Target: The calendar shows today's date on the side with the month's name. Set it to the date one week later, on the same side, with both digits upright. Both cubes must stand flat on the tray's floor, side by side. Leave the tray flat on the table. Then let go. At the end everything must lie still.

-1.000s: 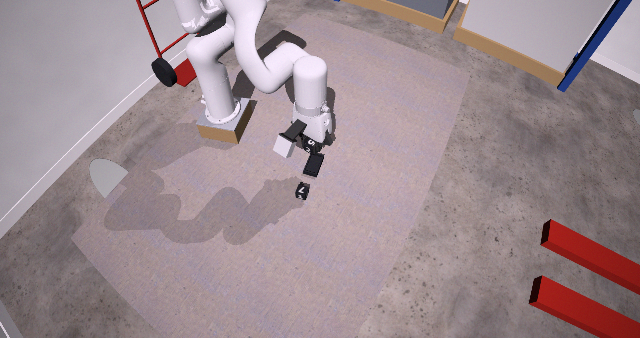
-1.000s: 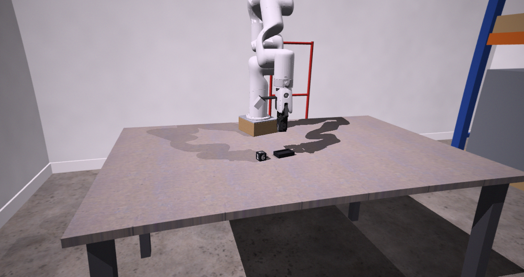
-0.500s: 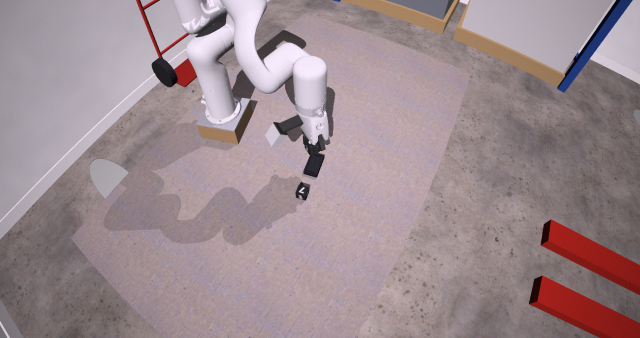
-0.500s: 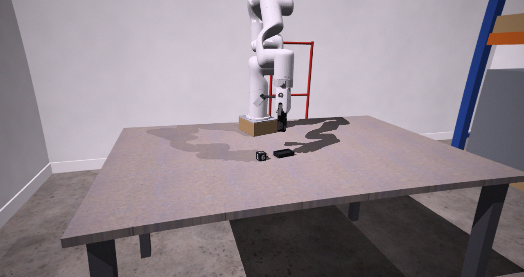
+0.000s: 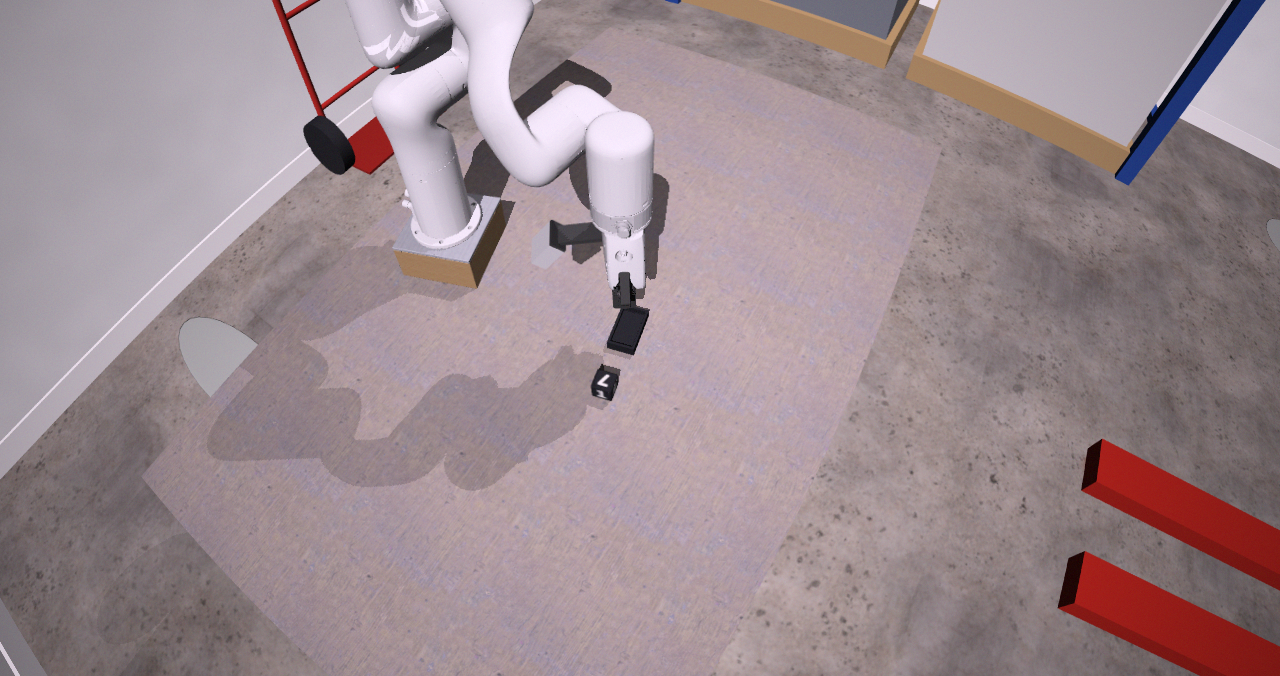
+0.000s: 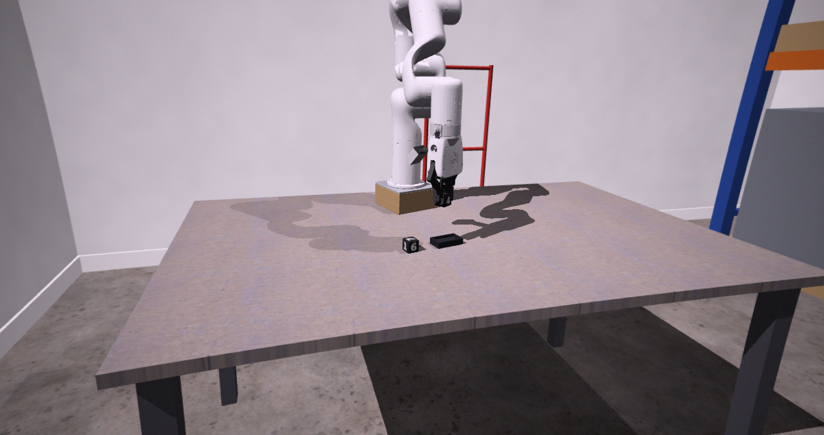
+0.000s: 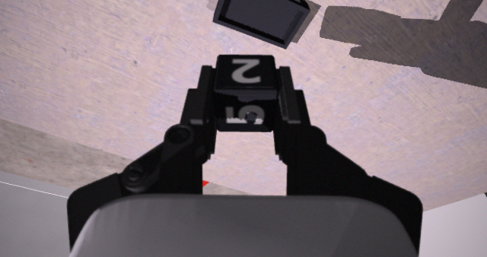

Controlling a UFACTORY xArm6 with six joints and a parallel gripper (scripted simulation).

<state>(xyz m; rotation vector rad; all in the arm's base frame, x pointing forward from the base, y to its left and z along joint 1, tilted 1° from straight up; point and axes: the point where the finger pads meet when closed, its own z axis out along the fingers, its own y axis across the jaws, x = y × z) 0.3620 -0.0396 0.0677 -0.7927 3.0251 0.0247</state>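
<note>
Right now the black tray is 20 mm to the left of my hand and 130 mm below it.
</note>
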